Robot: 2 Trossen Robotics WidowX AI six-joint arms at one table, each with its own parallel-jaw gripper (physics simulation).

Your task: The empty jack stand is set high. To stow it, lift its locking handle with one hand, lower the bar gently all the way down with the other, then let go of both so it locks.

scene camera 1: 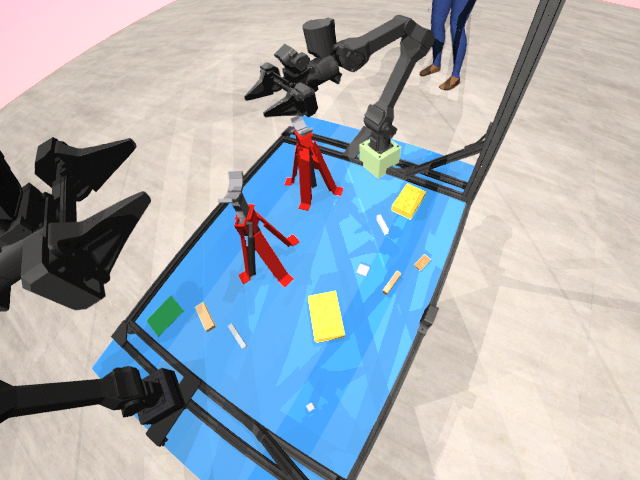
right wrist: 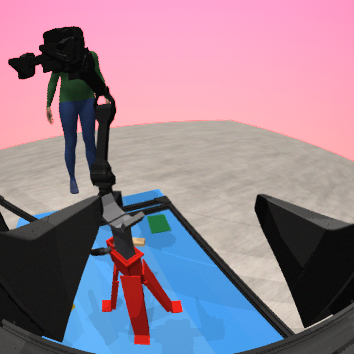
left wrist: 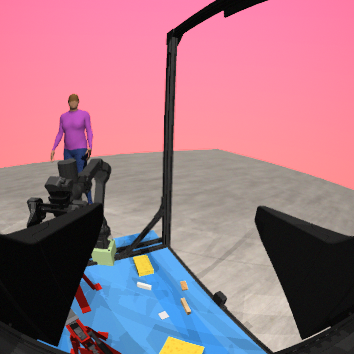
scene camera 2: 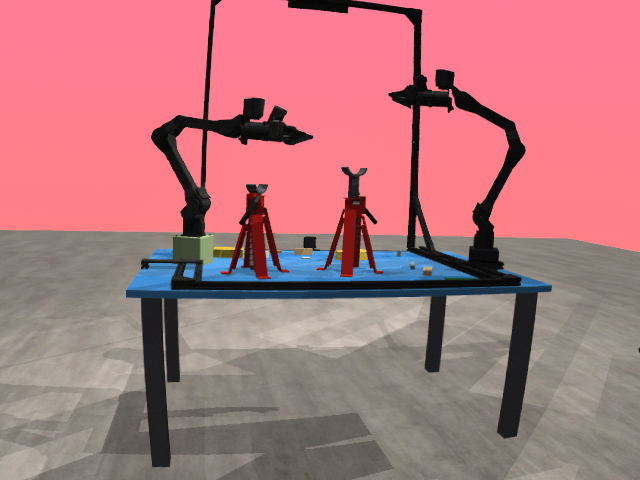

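Note:
The high jack stand (scene camera 1: 269,256) (scene camera 2: 348,232) (right wrist: 135,300) is red and upright. Its grey bar (scene camera 1: 239,204) (scene camera 2: 353,187) (right wrist: 123,241) stands well out of the top, ending in a U-shaped saddle (scene camera 1: 235,181). Its dark locking handle (scene camera 1: 251,250) (scene camera 2: 371,215) (right wrist: 101,251) hangs down at the side. In the left wrist view the stand (left wrist: 80,331) shows partly. My left gripper (scene camera 1: 142,168) (scene camera 2: 390,95) (left wrist: 181,213) is open and empty, high and well away from the stand. My right gripper (scene camera 1: 255,106) (scene camera 2: 311,136) (right wrist: 180,203) is open and empty, above stand height, between the stands in scene camera 2.
A second red jack stand (scene camera 1: 305,178) (scene camera 2: 257,240) with a low saddle stands beside the high one. Yellow sponges (scene camera 1: 326,316) (scene camera 1: 408,200), a green pad (scene camera 1: 165,315) and small blocks (scene camera 1: 204,316) (scene camera 1: 391,282) lie on the blue table (scene camera 1: 279,356). A dark frame (scene camera 1: 175,268) borders it.

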